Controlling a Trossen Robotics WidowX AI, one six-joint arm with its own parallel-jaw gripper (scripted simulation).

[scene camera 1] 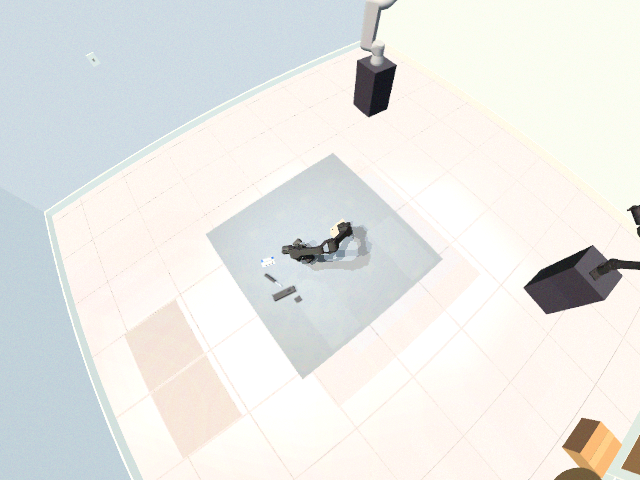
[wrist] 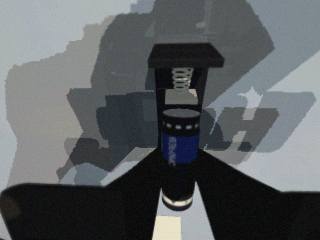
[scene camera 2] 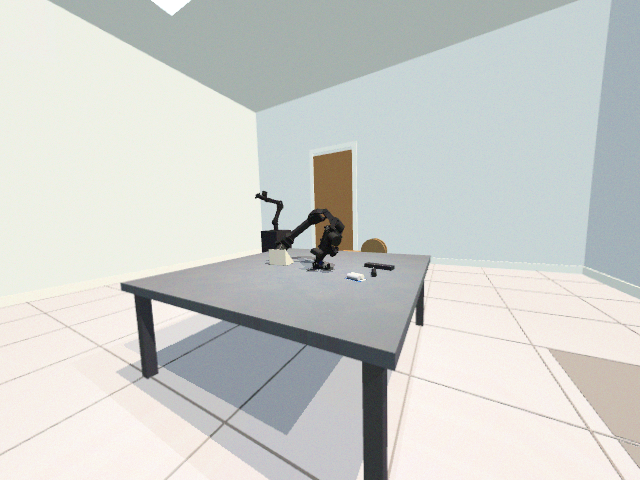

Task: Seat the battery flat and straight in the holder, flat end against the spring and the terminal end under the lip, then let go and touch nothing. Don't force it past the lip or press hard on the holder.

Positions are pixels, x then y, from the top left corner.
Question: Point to a battery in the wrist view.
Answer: At 180,133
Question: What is my gripper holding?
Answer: A battery.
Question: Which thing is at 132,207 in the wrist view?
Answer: My gripper.
